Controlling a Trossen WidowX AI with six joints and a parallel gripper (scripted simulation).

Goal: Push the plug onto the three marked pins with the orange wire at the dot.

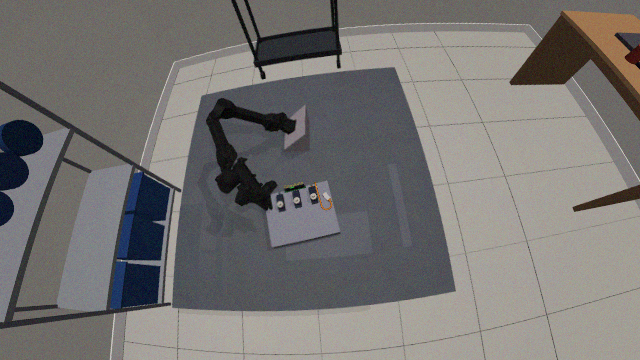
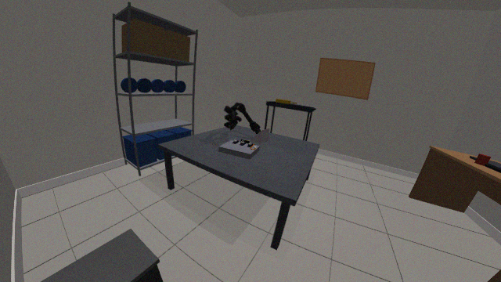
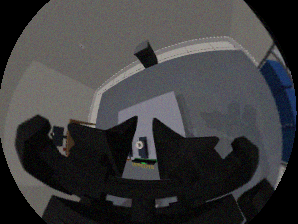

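My gripper tip is 140 mm past the green band, 110 mm above it and 50 mm to the right of it.
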